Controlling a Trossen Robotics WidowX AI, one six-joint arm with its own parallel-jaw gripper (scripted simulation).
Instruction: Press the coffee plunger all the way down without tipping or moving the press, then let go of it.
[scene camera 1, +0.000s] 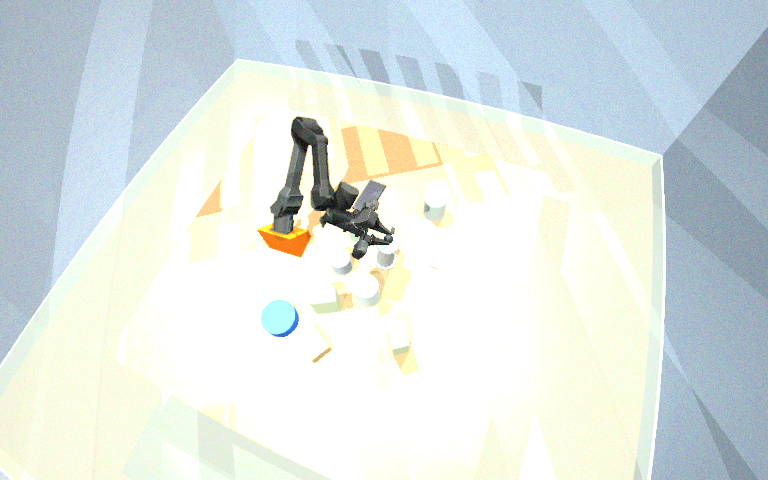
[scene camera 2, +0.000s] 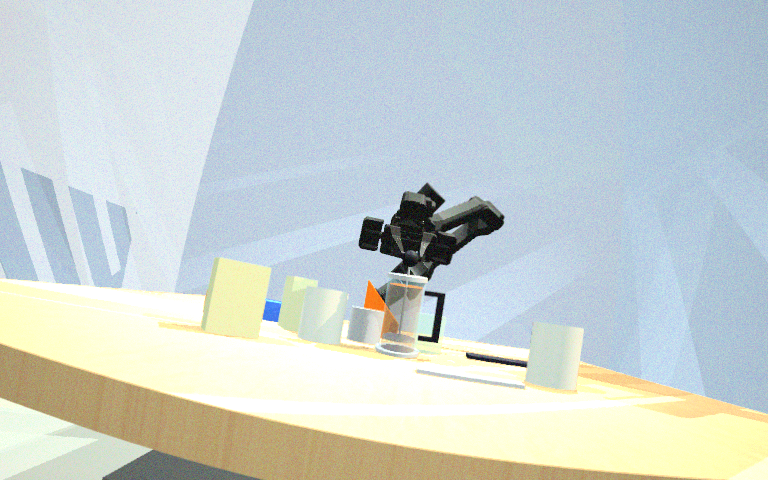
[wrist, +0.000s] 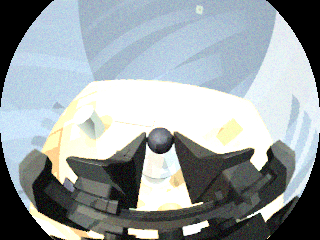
Labels:
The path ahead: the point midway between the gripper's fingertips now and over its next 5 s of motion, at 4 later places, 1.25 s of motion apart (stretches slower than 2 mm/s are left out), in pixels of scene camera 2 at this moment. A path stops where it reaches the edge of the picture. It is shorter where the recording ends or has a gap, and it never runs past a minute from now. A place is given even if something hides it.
My gripper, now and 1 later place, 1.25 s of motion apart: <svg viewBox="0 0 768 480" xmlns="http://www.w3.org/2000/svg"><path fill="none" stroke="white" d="M411 257L409 244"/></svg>

